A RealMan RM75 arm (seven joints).
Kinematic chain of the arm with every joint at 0, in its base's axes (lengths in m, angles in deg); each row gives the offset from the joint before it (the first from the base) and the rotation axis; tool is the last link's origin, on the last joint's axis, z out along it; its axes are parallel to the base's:
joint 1: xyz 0 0 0.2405 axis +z
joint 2: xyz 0 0 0 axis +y
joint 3: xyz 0 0 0.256 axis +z
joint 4: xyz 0 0 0 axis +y
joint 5: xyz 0 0 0.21 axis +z
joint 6: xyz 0 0 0 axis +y
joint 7: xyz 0 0 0.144 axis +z
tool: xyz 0 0 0
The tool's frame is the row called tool.
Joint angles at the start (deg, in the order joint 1, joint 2, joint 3, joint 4, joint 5, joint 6, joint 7):
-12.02, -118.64, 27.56, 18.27, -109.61, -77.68, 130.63
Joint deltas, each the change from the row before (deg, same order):
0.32, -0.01, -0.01, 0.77, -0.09, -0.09, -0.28
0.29, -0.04, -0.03, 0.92, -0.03, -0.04, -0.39
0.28, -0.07, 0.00, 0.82, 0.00, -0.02, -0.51
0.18, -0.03, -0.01, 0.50, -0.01, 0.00, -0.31
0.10, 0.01, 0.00, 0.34, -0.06, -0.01, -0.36
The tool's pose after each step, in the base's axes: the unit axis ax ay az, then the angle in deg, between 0 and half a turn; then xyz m. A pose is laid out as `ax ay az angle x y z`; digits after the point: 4 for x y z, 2 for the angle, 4 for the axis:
-0.8077 -0.3811 -0.4498 113.98 -0.3892 0.2588 0.0583
-0.8089 -0.3784 -0.4500 113.60 -0.3897 0.2583 0.0618
-0.8091 -0.3772 -0.4507 113.39 -0.3901 0.2576 0.0645
-0.8092 -0.3767 -0.4510 113.22 -0.3905 0.2571 0.0663
-0.8084 -0.3768 -0.4522 113.15 -0.3907 0.2570 0.0678

